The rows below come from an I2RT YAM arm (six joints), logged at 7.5 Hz.
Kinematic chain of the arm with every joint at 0, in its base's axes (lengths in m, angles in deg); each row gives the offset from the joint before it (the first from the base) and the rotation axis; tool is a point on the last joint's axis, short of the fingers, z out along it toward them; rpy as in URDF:
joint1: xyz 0 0 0.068 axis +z
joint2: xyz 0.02 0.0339 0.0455 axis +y
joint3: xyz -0.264 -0.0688 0 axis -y
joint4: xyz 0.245 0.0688 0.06 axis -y
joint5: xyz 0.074 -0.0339 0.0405 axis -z
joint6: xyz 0.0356 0 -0.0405 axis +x
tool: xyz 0 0 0 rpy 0 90 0
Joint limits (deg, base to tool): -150..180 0..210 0..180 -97..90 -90..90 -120..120
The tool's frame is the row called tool.
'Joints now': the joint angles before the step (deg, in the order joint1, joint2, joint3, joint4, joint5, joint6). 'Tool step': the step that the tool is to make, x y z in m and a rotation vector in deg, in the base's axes. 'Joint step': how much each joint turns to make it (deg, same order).
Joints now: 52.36 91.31 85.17 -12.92 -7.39 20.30
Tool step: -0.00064 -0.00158 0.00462 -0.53 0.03 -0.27
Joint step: -0.04 -0.13 1.12 -1.72 0.32 -0.21
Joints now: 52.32 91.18 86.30 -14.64 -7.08 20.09
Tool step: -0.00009 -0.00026 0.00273 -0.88 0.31 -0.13
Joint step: 0.01 0.23 1.24 -1.93 0.23 -0.23
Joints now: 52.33 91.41 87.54 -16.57 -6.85 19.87
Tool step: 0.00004 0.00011 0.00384 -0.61 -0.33 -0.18
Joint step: 0.05 0.25 1.28 -1.38 0.43 -0.52
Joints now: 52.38 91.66 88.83 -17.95 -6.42 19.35
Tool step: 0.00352 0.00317 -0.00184 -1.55 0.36 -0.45
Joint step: -0.07 1.28 1.52 -1.75 0.59 -0.48
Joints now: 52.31 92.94 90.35 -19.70 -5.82 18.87
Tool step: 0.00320 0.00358 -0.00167 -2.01 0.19 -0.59
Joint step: 0.04 1.40 1.84 -2.21 1.00 -0.75
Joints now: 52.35 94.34 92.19 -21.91 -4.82 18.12
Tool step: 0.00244 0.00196 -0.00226 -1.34 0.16 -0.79
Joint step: -0.02 0.86 0.90 -1.22 0.99 -0.31
